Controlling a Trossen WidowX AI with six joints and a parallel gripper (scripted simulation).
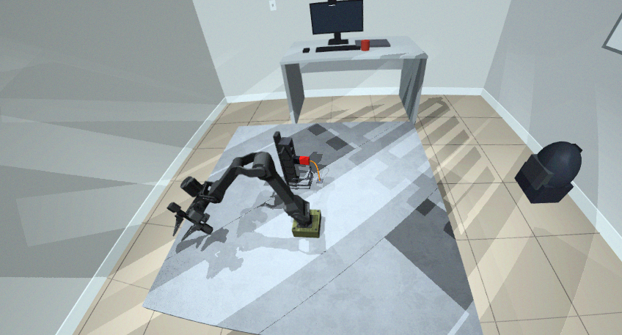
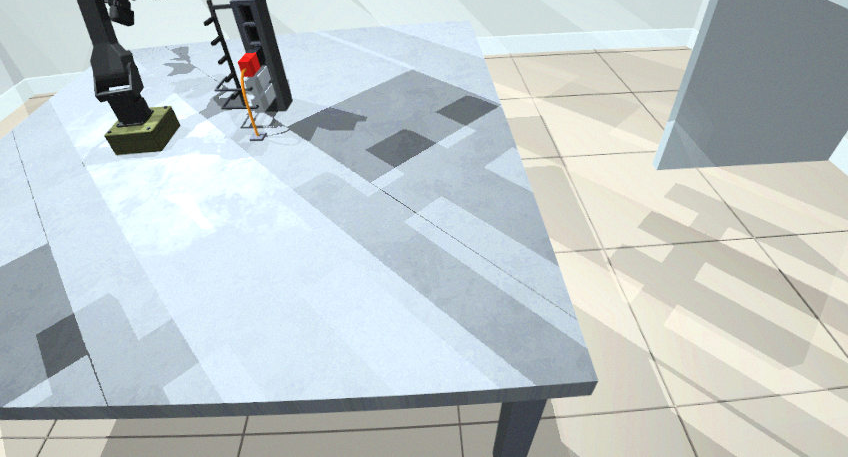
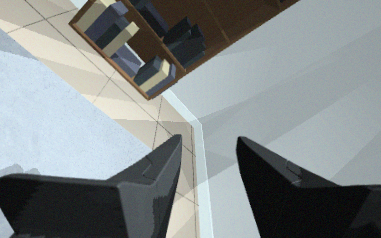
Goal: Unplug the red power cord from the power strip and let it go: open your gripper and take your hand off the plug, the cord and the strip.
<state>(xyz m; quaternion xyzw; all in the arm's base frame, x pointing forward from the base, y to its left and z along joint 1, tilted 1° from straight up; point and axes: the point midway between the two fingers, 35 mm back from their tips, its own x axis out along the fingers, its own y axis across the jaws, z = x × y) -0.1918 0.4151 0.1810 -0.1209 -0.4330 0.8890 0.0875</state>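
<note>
Right now my gripper tip is 520 mm short of the red plug, 370 mm to the left of it and 80 mm above it. The rest, counted from my gripper tip: grey anchor (510 mm ahead, 460 mm to the right, 230 mm below).
</note>
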